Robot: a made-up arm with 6 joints. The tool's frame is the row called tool. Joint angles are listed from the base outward.
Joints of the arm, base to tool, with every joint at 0 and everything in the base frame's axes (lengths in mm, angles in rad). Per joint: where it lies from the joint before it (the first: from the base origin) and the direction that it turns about. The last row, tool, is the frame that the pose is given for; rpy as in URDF.
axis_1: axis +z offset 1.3 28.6 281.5
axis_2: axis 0.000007 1 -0.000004 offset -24 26.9 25.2
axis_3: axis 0.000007 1 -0.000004 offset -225.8 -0.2 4.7
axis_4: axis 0.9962 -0.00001 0.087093 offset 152.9 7 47.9
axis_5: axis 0.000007 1 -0.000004 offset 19.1 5.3 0
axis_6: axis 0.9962 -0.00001 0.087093 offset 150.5 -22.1 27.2
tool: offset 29.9 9.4 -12 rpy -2.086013 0.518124 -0.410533
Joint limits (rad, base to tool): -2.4..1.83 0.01..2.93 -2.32..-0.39 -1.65..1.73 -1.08..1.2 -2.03..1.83
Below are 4 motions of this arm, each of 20 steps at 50 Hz.
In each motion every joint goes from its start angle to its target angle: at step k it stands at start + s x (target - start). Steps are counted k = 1, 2, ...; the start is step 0. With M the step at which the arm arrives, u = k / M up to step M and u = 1 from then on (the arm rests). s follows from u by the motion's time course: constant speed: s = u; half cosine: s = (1 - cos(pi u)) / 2; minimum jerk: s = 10 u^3 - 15 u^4 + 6 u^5.
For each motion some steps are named. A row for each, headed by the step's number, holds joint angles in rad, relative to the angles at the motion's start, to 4 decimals.
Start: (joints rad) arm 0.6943 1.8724 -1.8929 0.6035 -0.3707 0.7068
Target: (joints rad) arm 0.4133 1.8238 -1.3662 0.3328 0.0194 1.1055
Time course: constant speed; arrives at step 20
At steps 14, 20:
14: -0.1967 -0.0340 0.3687 -0.1895 0.2731 0.2791
20: -0.2810 -0.0486 0.5267 -0.2707 0.3901 0.3987

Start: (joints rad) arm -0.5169 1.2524 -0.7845 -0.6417 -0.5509 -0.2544
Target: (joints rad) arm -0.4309 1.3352 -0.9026 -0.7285 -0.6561 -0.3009
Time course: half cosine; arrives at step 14
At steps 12, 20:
12: 0.0817 0.0787 -0.1123 -0.0825 -0.1000 -0.0442
20: 0.0860 0.0828 -0.1181 -0.0868 -0.1052 -0.0465

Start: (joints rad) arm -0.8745 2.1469 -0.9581 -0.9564 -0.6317 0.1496
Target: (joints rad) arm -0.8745 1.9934 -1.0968 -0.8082 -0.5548 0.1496
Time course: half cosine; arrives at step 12
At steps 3, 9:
3: 0.0000 -0.0225 -0.0203 0.0217 0.0113 0.0000
9: 0.0000 -0.1310 -0.1184 0.1265 0.0656 0.0000

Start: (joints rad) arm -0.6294 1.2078 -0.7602 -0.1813 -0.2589 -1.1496
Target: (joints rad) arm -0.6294 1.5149 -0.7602 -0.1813 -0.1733 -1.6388
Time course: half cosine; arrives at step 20
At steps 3, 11, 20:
3: 0.0000 0.0167 0.0000 0.0000 0.0047 -0.0267
11: 0.0000 0.1776 0.0000 0.0000 0.0495 -0.2829
20: 0.0000 0.3071 0.0000 0.0000 0.0856 -0.4892

